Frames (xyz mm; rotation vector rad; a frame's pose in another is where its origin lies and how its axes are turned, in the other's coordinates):
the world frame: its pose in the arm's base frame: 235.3 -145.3 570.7 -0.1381 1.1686 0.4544
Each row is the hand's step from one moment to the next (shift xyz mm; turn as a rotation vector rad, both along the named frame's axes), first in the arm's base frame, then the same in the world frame.
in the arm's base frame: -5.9 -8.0 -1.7 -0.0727 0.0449 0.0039
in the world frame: -2.5 -5.0 -8.4 -0.0141 0.0710 -0.0455
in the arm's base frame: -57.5 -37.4 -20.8 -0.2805 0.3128 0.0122
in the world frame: -9.3 -12.6 -70.0 -0.0136 0.3996 -0.1298
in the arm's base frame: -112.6 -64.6 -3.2 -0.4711 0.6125 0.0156
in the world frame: -49.9 -12.1 -119.3 0.0054 0.7490 -0.1906
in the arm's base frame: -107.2 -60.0 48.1 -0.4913 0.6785 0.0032
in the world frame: -93.7 -3.6 -92.9 0.0284 0.8153 -0.1906
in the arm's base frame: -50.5 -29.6 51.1 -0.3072 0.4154 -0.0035
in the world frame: -70.4 0.7 -33.0 0.0203 0.5011 -0.1243
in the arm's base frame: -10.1 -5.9 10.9 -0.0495 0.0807 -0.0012
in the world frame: -14.7 0.3 -6.3 0.0076 0.0931 -0.0156
